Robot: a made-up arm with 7 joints.
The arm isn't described. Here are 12 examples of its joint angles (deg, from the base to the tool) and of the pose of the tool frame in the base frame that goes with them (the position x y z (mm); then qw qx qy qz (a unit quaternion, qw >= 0)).
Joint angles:
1: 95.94 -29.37 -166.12 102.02 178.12 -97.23 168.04
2: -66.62 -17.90 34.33 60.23 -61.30 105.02 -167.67
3: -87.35 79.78 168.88 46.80 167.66 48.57 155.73
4: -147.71 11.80 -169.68 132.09 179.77 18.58 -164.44
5: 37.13 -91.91 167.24 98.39 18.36 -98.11 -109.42
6: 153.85 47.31 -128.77 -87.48 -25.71 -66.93 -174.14
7: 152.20 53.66 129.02 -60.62 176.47 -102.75 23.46
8: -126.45 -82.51 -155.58 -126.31 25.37 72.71 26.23
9: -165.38 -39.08 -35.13 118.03 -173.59 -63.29 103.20
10: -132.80 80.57 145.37 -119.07 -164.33 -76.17 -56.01
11: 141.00 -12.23 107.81 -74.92 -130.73 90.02 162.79
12: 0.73 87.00 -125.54 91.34 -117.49 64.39 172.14
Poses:
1: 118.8 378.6 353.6 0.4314 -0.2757 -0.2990 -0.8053
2: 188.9 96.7 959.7 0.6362 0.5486 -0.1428 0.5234
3: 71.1 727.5 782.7 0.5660 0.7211 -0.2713 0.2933
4: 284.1 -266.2 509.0 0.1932 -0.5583 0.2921 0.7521
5: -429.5 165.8 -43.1 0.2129 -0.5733 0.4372 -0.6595
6: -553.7 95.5 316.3 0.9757 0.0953 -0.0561 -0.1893
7: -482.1 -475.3 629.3 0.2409 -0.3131 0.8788 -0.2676
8: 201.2 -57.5 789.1 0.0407 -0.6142 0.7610 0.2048
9: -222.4 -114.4 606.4 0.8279 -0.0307 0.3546 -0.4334
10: -428.8 63.1 73.8 0.4899 -0.4106 0.4395 -0.6310
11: 134.7 -342.1 806.7 0.5836 -0.5173 0.0798 -0.6208
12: 421.0 302.1 714.6 0.1822 -0.5442 -0.8171 0.0541
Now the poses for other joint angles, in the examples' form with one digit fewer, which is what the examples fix.
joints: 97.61 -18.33 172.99 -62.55 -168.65 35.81 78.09
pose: 6 -281 1038 0.050 0.038 0.768 0.637
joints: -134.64 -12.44 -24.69 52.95 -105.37 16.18 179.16
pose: -269 21 1133 0.211 0.664 0.655 0.293
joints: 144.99 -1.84 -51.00 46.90 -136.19 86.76 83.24
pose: 68 -216 1097 0.292 0.868 -0.125 -0.381
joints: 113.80 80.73 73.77 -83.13 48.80 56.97 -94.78
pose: 174 -598 654 0.166 -0.623 0.725 0.242
